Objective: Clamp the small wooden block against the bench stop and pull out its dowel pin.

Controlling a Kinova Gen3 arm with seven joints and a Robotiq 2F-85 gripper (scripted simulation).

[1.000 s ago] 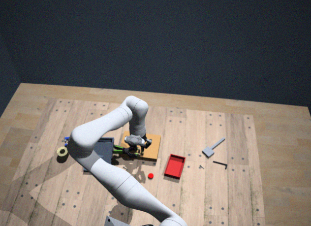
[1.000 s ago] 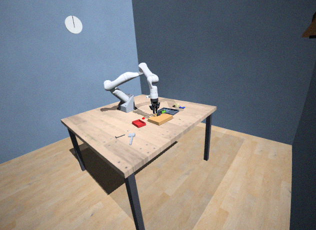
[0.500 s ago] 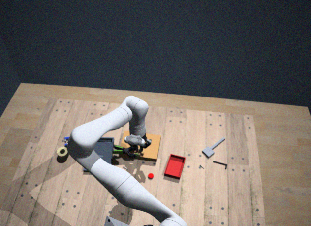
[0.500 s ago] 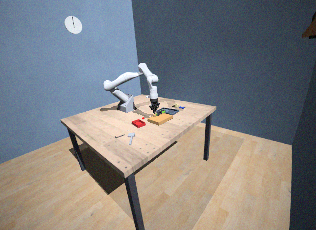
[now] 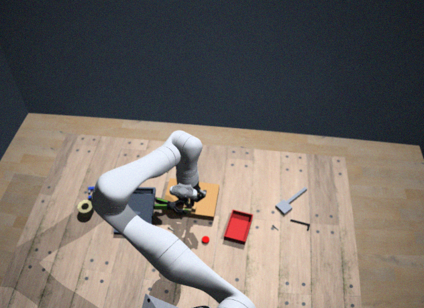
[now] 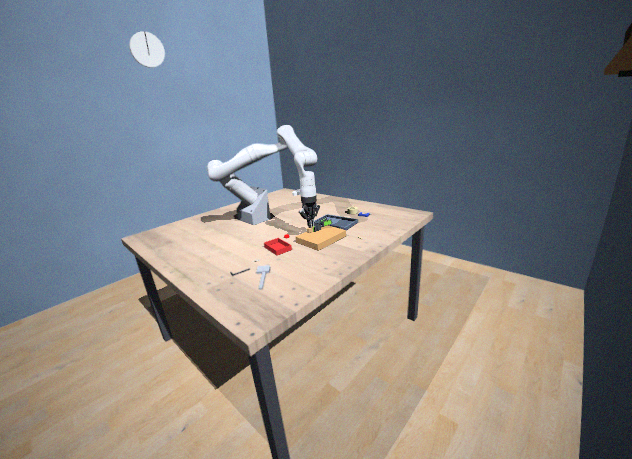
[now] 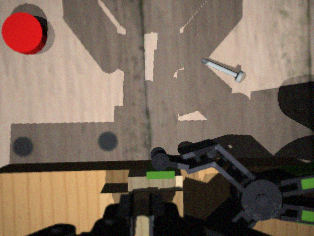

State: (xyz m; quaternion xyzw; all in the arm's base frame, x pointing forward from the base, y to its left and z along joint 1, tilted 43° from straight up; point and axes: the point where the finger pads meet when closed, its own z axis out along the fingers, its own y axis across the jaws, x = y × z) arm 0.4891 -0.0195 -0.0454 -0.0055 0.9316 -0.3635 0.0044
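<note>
My gripper is now 2 cm above the dowel pin. The rest, counted from my hand: bench board: 6 cm ahead, 1 cm to the left, 5 cm below; wooden block: 4 cm below; red disc: 10 cm behind, 8 cm to the right, 7 cm below.
</note>
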